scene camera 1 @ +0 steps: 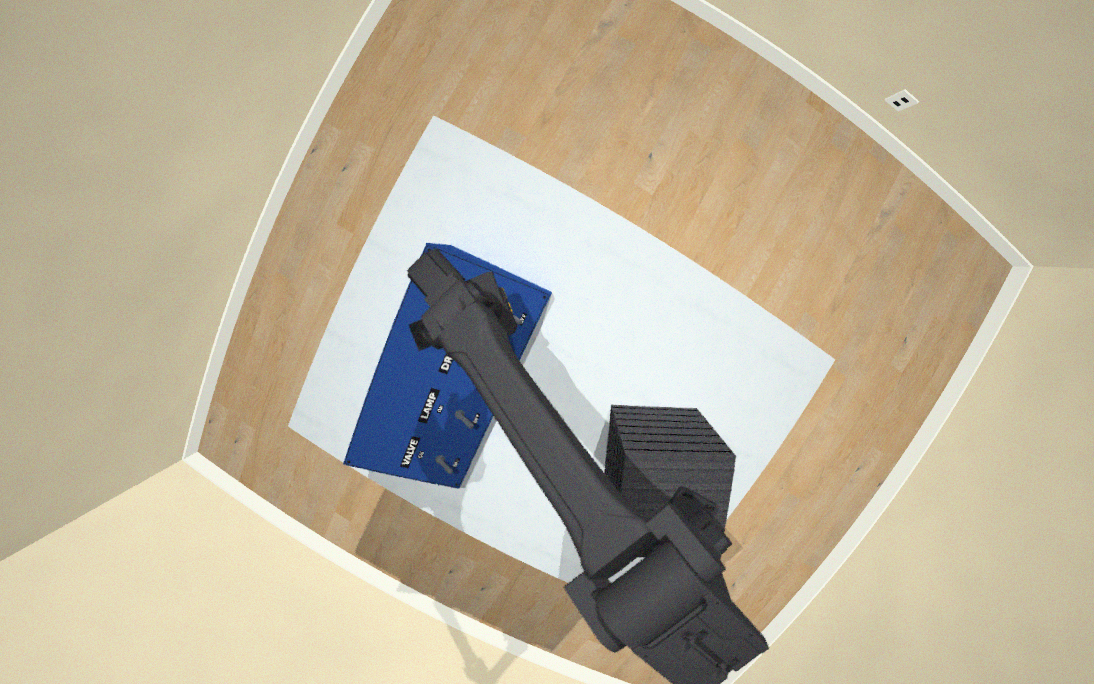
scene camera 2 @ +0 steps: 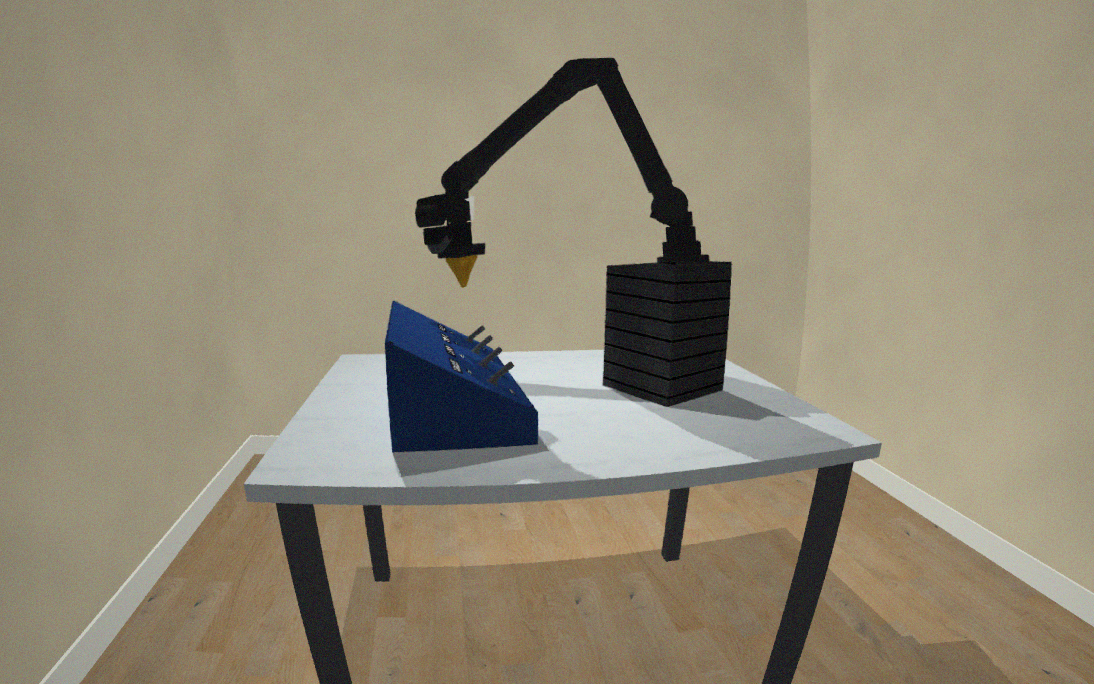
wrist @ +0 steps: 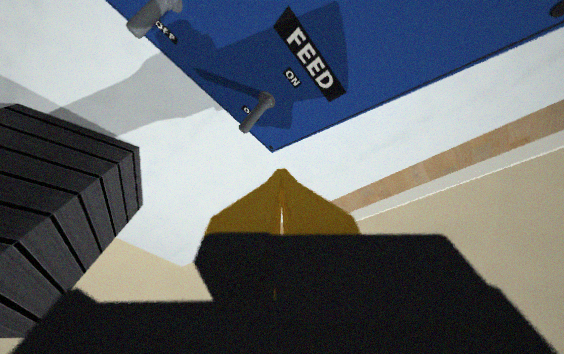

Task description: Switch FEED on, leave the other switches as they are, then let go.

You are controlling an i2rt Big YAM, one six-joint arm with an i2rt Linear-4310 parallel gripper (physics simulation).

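Pixels of known places: gripper, fingertip midpoint: [scene camera 2: 463,287] [wrist: 281,176]; arm's base at its link origin: [scene camera 2: 682,262].
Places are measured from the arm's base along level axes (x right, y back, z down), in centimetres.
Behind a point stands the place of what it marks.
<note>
The blue switch panel [scene camera 1: 383,371] {y -61.8, x -7.0, z 11.3 cm} [scene camera 2: 451,403] {y -51.1, x -29.7, z 21.2 cm} [wrist: 400,45] {y -58.6, x 15.9, z 13.9 cm} has a sloped face. The FEED label [wrist: 310,57] {y -53.2, x 12.9, z 16.6 cm} is at one corner in the wrist view. The FEED lever [wrist: 257,112] {y -45.6, x 13.8, z 17.9 cm} [scene camera 2: 476,332] {y -45.0, x 13.4, z 17.9 cm} leans toward its OFF mark, away from ON. The neighbouring lever [wrist: 150,17] {y -44.1, x 2.3, z 17.5 cm} shows partly beside its own OFF mark. The LAMP lever [scene camera 1: 464,418] {y -43.5, x -9.6, z 18.0 cm} and VALVE lever [scene camera 1: 444,463] {y -42.6, x -21.5, z 18.1 cm} lean to the OFF side. My gripper [scene camera 2: 463,283] {y -47.9, x 16.4, z 7.5 cm} [wrist: 281,176] {y -47.9, x 16.4, z 7.5 cm} is shut and empty, above the panel's far end in scene camera 2 and apart from the levers. In scene camera 1 the arm hides most of the FEED area.
The panel stands on a pale table [scene camera 1: 645,322] {y -19.5, x 26.0, z 29.4 cm} [scene camera 2: 629,451] {y -22.0, x -33.7, z 29.5 cm}. The arm rises from a dark ribbed pedestal [scene camera 1: 673,451] {y -8.3, x 10.1, z 3.1 cm} [scene camera 2: 668,330] {y -7.4, x -11.3, z 13.3 cm} [wrist: 55,200] {y -15.6, x 4.8, z 13.6 cm} beside the panel. The forearm [scene camera 1: 540,419] {y -36.6, x 16.0, z -33.8 cm} [scene camera 2: 516,125] {y -36.5, x 11.8, z -31.0 cm} reaches over toward the FEED end.
</note>
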